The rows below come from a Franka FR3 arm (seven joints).
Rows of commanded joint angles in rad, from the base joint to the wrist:
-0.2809 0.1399 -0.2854 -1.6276 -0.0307 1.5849 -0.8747
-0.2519 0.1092 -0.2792 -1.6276 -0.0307 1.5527 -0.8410
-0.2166 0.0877 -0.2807 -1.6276 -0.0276 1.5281 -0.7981
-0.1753 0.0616 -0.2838 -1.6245 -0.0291 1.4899 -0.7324
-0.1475 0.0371 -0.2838 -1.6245 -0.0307 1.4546 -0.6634
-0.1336 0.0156 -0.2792 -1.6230 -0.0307 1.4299 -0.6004
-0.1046 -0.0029 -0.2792 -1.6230 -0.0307 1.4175 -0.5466
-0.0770 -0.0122 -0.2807 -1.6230 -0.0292 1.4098 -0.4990
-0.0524 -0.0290 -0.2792 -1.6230 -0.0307 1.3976 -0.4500
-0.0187 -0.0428 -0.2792 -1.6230 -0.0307 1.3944 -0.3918
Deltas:
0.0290 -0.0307 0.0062 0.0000 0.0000 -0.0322 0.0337
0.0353 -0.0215 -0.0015 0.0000 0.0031 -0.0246 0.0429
0.0413 -0.0261 -0.0031 0.0031 -0.0015 -0.0382 0.0657
0.0278 -0.0245 0.0000 0.0000 -0.0016 -0.0353 0.0690
0.0139 -0.0215 0.0046 0.0015 0.0000 -0.0247 0.0630
0.0290 -0.0185 0.0000 0.0000 0.0000 -0.0124 0.0538
0.0276 -0.0093 -0.0015 0.0000 0.0015 -0.0077 0.0476
0.0246 -0.0168 0.0015 0.0000 -0.0015 -0.0122 0.0490
0.0337 -0.0138 0.0000 0.0000 0.0000 -0.0032 0.0582

